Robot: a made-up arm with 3 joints. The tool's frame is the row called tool. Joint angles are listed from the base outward. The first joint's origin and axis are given. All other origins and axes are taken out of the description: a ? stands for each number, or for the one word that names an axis. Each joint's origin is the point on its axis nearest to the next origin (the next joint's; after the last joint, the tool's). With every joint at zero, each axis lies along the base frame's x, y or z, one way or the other. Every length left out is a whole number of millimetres.
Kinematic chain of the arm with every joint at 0, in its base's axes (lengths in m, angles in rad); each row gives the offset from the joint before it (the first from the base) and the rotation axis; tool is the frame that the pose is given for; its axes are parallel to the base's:
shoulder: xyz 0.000 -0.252 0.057 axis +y
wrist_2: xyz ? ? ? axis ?
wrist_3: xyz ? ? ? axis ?
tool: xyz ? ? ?
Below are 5 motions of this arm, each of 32 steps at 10 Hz.
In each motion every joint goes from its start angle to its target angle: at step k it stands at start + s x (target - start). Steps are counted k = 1, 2, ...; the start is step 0. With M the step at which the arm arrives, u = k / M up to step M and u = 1 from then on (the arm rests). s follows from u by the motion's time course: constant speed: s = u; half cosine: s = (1 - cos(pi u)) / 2; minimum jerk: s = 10 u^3 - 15 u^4 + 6 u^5.
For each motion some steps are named. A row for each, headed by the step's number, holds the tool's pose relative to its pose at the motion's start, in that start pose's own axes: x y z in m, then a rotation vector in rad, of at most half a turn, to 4 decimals.
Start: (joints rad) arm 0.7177 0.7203 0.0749
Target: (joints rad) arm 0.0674 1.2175 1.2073
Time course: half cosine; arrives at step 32
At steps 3, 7, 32:
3: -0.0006 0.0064 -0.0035 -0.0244 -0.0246 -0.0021
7: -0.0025 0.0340 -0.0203 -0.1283 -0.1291 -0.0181
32: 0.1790 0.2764 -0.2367 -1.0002 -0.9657 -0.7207

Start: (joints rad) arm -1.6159 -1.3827 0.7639
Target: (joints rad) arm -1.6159 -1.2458 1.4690
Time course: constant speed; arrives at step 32
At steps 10, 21, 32:
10: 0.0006 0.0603 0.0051 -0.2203 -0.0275 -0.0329
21: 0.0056 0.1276 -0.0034 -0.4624 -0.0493 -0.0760
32: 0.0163 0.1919 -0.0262 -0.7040 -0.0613 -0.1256

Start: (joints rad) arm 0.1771 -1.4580 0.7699
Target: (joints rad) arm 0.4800 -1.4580 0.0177
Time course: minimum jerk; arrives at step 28
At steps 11, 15, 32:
11: 0.0008 -0.0611 -0.0157 0.2294 0.0735 0.0564
15: 0.0034 -0.1080 -0.0386 0.4252 0.1468 0.0914
32: 0.0054 -0.1707 -0.0921 0.7463 0.2864 0.1190

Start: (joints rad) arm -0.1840 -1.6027 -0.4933
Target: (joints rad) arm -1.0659 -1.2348 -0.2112
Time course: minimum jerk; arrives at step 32
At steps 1, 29, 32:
1: 0.0000 0.0000 0.0000 -0.0001 -0.0003 0.0002
29: 0.1035 0.0147 -0.0923 -0.2431 -1.1677 0.4305
32: 0.1045 0.0150 -0.0926 -0.2443 -1.1765 0.4325

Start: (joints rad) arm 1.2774 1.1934 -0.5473
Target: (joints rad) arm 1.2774 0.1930 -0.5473
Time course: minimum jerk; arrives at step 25
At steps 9, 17, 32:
9: -0.0038 0.0234 0.0383 0.0000 0.2143 -0.1306
17: 0.0273 0.0724 0.1188 0.0000 0.6915 -0.4214
32: 0.0493 0.0861 0.1413 0.0000 0.8543 -0.5206

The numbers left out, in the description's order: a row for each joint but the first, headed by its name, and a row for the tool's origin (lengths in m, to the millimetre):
wrist_2: xyz -0.031 0.000 -0.063, axis -y
wrist_3: xyz -0.176 0.000 -0.207, axis -x
tool: xyz 0.000 -0.075 0.244

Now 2 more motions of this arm.
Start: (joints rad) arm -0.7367 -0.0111 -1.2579
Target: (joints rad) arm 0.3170 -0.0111 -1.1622
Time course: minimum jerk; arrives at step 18
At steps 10, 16, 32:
10: -0.1092 0.1776 0.0568 -0.0558 0.2131 -0.5990
16: -0.1072 0.3070 0.0978 -0.0859 0.3672 -0.9750
32: -0.1062 0.3108 0.0989 -0.0867 0.3721 -0.9862

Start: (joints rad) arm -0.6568 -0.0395 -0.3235
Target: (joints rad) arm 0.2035 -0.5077 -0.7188
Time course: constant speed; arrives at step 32
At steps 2, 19, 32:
2: -0.0031 -0.0008 0.0135 0.0247 0.0784 -0.0274
19: -0.0040 -0.0042 0.1264 0.2224 0.7149 -0.3373
32: 0.0244 -0.0023 0.2084 0.3351 1.1587 -0.6652

